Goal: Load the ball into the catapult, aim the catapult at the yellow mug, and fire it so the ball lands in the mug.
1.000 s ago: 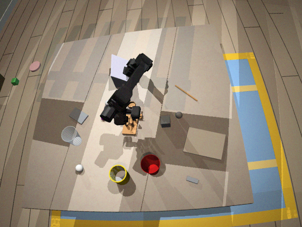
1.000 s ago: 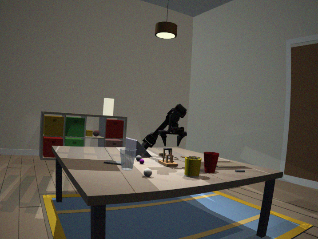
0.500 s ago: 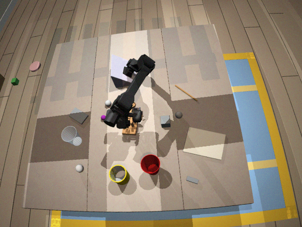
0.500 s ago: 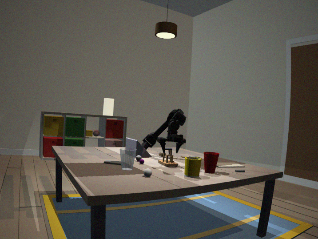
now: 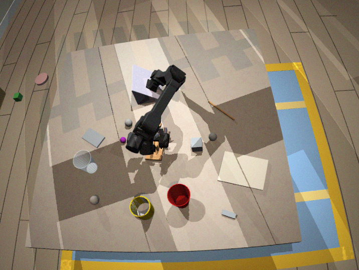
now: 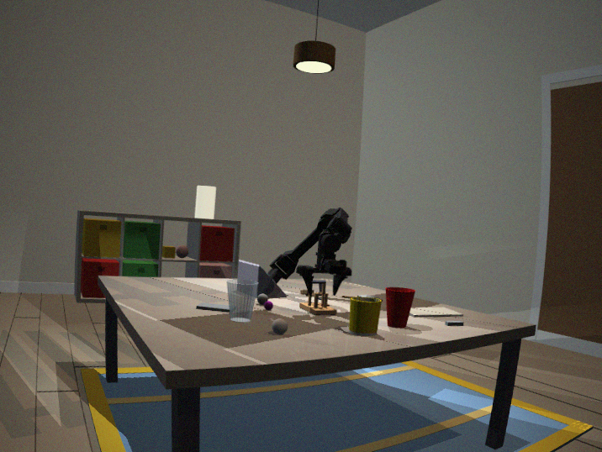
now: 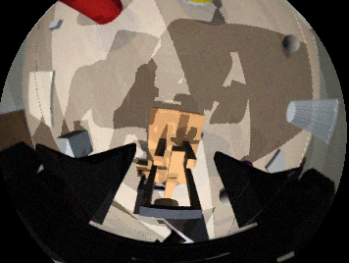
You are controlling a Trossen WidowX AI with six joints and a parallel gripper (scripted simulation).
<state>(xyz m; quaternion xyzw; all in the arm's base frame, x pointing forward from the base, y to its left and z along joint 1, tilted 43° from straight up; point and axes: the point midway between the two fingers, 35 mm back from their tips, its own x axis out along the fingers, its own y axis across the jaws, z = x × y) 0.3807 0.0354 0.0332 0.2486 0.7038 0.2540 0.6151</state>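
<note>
Now: the purple ball 60 mm behind my gripper tip, 170 mm to the right of it and 50 mm below it. The rest, counted from my gripper tip: red cup (240 mm ahead, 150 mm to the left, 30 mm below); wooden catapult (70 mm behind, 20 mm to the left, 10 mm below); grey cube (30 mm behind, 210 mm to the left, 40 mm below).
</note>
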